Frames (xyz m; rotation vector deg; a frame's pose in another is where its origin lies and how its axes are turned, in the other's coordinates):
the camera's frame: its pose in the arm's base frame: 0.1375 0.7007 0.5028 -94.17 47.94 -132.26
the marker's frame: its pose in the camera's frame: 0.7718 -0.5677 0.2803 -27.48 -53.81 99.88
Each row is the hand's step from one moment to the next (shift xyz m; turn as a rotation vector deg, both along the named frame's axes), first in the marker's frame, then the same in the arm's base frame.
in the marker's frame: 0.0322 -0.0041 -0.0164 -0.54 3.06 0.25
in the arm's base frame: -0.0095 -0.0298 -0.0186 -1.26 2.45 -1.45
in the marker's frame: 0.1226 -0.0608 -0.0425 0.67 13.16 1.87
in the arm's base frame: 0.0023 -0.1348 -0.0486 -4.44 8.99 -8.75
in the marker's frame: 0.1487 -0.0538 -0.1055 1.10 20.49 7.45
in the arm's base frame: -0.0540 -0.1728 -0.0581 -2.92 15.85 -14.72
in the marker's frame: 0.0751 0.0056 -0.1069 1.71 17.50 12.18
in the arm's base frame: -0.0897 -0.0880 -0.0362 2.69 15.46 -14.53
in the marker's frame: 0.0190 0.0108 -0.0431 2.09 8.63 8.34
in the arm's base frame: -0.0412 -0.0228 -0.0110 3.49 7.81 -8.67
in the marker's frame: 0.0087 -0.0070 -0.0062 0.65 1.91 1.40
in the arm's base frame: -0.0014 -0.0126 -0.0011 0.40 1.43 -1.96
